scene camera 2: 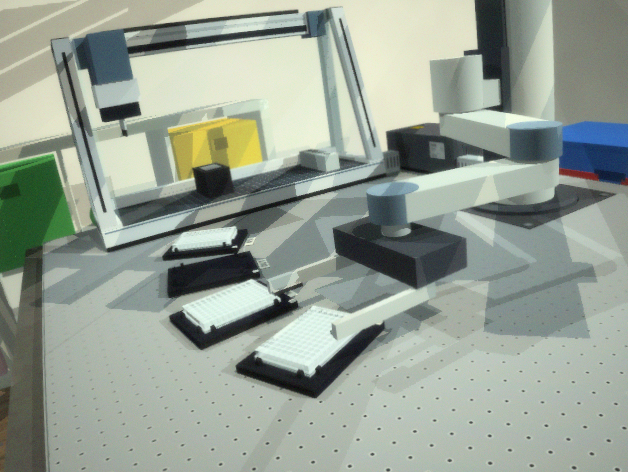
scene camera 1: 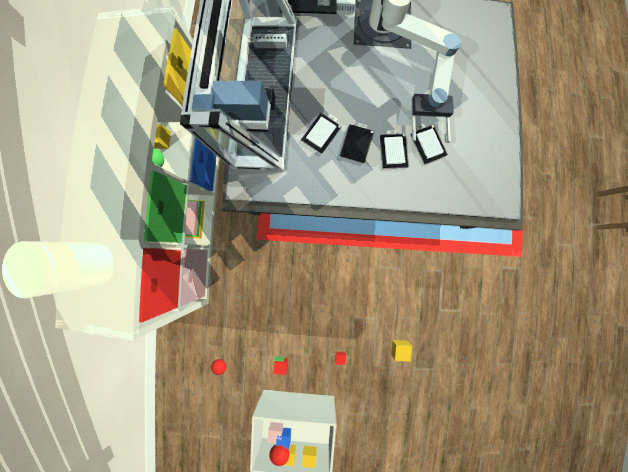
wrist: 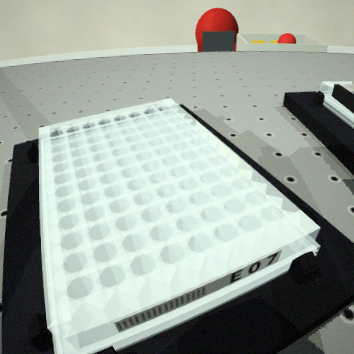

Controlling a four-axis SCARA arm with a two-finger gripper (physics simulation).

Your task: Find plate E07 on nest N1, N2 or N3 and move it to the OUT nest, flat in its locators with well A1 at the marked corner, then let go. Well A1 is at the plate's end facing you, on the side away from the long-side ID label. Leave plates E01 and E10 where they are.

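Where they show: gripper, between the fingertips: (scene camera 2: 297, 307) (scene camera 1: 431, 141) (wrist: 154, 73); arm's base, origin of its link: (scene camera 2: 519, 203).
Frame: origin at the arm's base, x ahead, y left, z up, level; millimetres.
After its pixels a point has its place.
Plate E07 (scene camera 1: 430, 143) @[x 671, y 239, z 37 mm] (scene camera 2: 299, 345) @[x 692, y 254, z 37 mm] (wrist: 145, 200) @[x 649, y 233, z 34 mm] is white and lies flat on the rightmost black nest (scene camera 1: 436, 158) @[x 738, y 275, z 24 mm] (scene camera 2: 324, 380) @[x 696, y 321, z 25 mm] (wrist: 225, 325) @[x 606, y 206, z 25 mm] in scene camera 1. Its barcode and "E07" label face the wrist camera. My gripper (scene camera 1: 431, 135) @[x 675, y 229, z 74 mm] (scene camera 2: 307, 309) @[x 675, y 229, z 74 mm] is open and empty above the plate's robot-side end; its fingers are not visible in the wrist view. A second plate (scene camera 1: 393, 150) @[x 720, y 61, z 35 mm] (scene camera 2: 230, 304) @[x 720, y 79, z 36 mm] sits on the neighbouring nest, and a third plate (scene camera 1: 321, 132) @[x 654, y -284, z 32 mm] (scene camera 2: 205, 239) @[x 657, y -261, z 38 mm] on the leftmost; their IDs are unreadable. A bare black nest (scene camera 1: 356, 143) @[x 696, y -115, z 25 mm] (scene camera 2: 213, 275) @[x 698, y -84, z 25 mm] lies between them.
A gantry frame (scene camera 1: 289, 101) @[x 501, y -450, z 33 mm] (scene camera 2: 243, 203) @[x 497, y -450, z 43 mm] stands left of the nests. My arm (scene camera 1: 442, 71) @[x 392, y 236, z 186 mm] (scene camera 2: 456, 187) @[x 442, y 269, z 180 mm] reaches in from the robot base. The second plate's nest (wrist: 320, 122) @[x 732, y 131, z 25 mm] shows close by at the right of the wrist view.
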